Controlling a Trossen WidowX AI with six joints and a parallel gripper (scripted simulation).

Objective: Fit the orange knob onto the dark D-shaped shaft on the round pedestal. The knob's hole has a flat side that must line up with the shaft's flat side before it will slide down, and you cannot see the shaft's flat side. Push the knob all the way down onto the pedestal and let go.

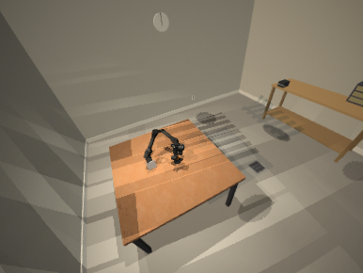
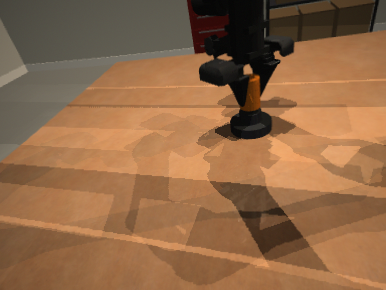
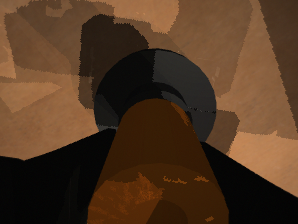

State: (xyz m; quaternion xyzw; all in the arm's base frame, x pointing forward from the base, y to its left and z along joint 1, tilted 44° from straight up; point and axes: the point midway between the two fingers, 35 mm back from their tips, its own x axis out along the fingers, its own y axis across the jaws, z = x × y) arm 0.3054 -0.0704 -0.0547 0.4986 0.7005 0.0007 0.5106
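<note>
My gripper tip is now 3 cm above the dark round pedestal. The rest, counted from my gripper tip: orange knob (2 cm above).
</note>
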